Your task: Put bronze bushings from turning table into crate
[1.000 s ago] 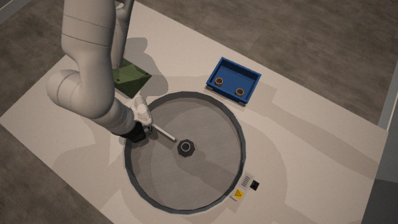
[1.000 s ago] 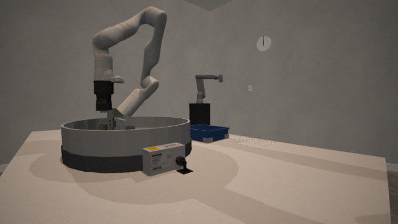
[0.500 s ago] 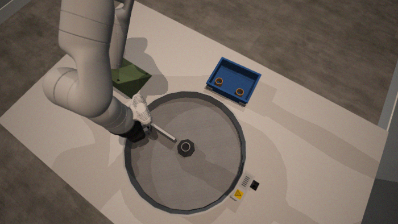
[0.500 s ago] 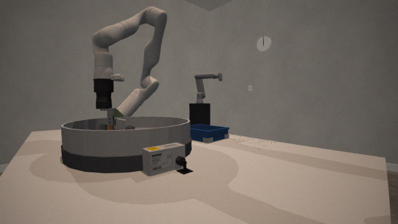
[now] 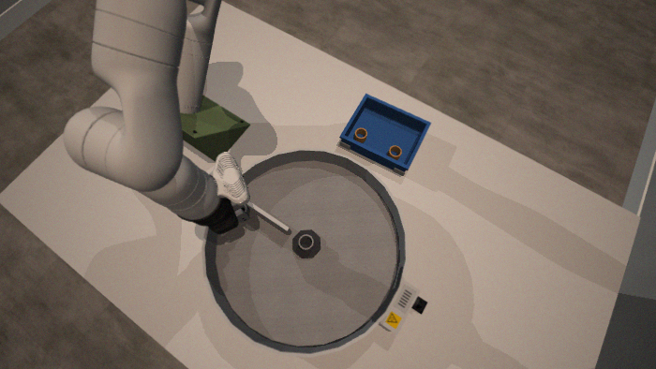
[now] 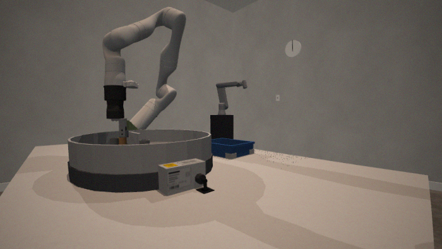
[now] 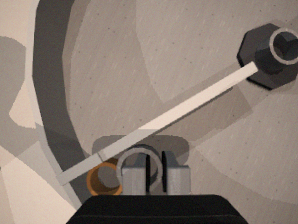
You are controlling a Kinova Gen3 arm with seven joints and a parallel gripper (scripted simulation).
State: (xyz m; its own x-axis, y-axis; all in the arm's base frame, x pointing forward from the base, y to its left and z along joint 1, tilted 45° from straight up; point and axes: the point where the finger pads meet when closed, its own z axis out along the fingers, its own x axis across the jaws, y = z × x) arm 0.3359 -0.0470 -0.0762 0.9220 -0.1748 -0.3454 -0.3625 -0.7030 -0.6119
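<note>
My hand is 140 mm short of the round turning table, 50 mm to the right of it and 50 mm above it. Round my hand: blue crate (90 mm ahead, 390 mm to the left, 80 mm below).
</note>
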